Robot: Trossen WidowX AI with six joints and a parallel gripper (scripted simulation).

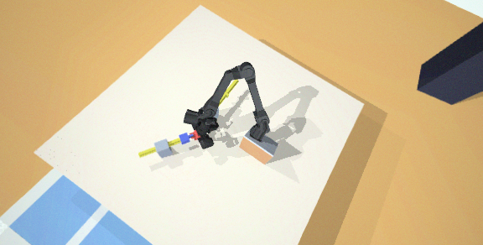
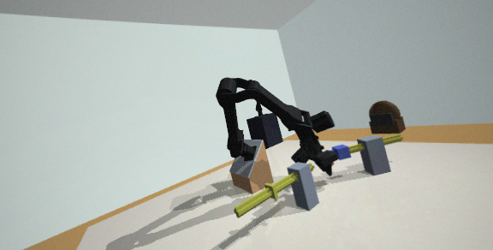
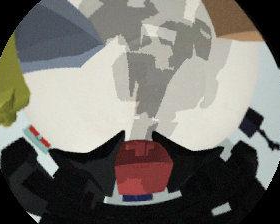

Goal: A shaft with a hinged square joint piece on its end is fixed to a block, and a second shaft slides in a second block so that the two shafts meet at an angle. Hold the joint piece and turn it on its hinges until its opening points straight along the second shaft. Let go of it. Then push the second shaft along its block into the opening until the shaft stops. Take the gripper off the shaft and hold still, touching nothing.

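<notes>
Right now my gripper tip is 5 cm below the red square joint piece.
</notes>
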